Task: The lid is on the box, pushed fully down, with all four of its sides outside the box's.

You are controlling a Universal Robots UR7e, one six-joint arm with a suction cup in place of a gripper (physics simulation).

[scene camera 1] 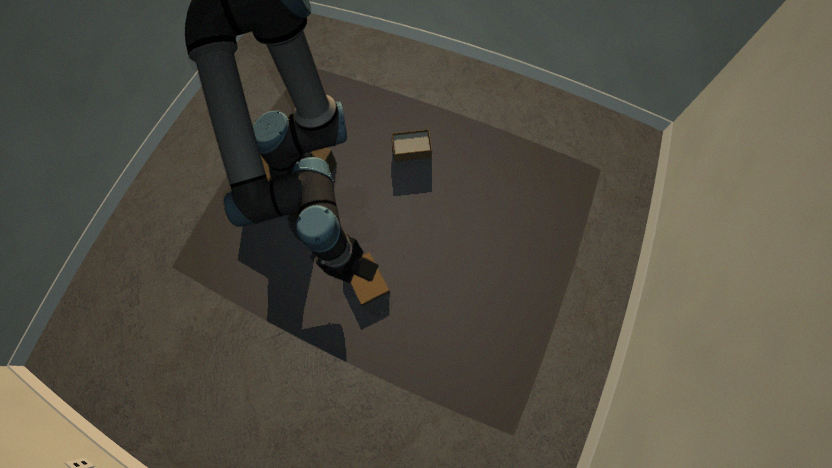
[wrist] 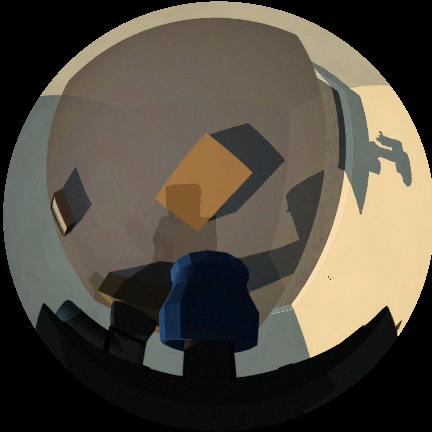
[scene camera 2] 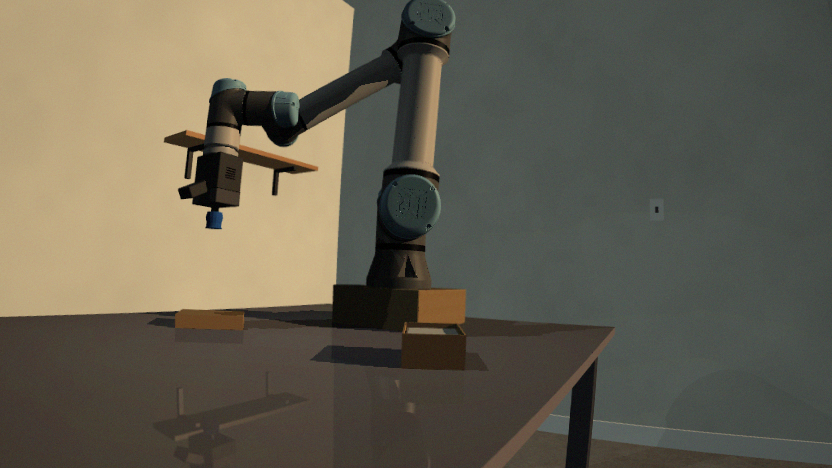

lid: scene camera 1; wrist 209,173; scene camera 2
box: scene camera 1 411,145; wrist; scene camera 2
same spot on lid: [scene camera 1: 366,291] = [scene camera 2: 194,311]
same spot on box: [wrist: 61,212] = [scene camera 2: 405,330]
